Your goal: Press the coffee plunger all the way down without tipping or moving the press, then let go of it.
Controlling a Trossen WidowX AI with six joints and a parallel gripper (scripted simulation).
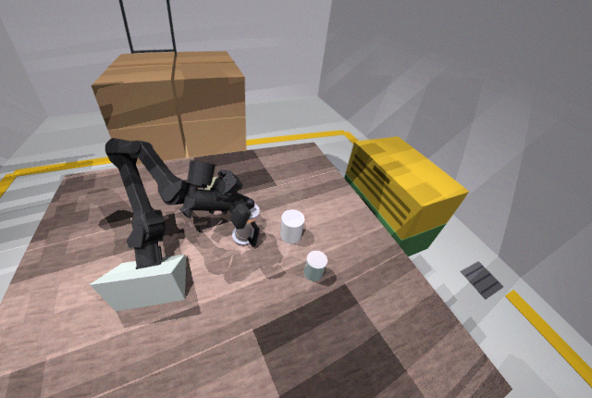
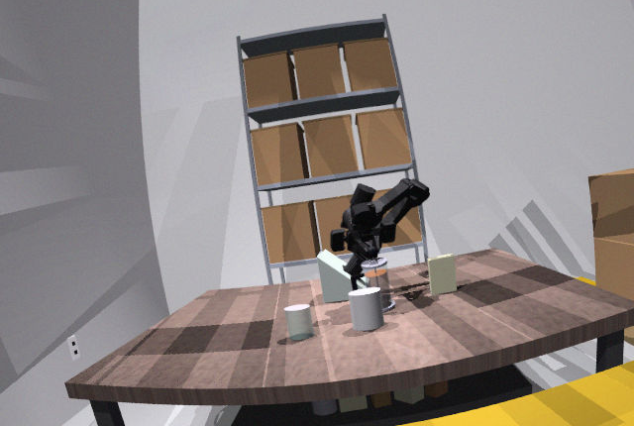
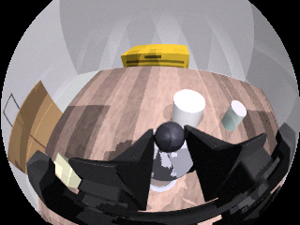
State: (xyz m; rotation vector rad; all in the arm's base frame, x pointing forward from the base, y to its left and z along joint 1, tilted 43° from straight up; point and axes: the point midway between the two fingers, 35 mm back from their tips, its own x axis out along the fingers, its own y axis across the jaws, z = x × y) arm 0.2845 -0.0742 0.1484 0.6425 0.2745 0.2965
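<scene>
Now: gripper tip 90 mm above the coffee press, 20 mm past it and 10 mm to the left of it.
</scene>
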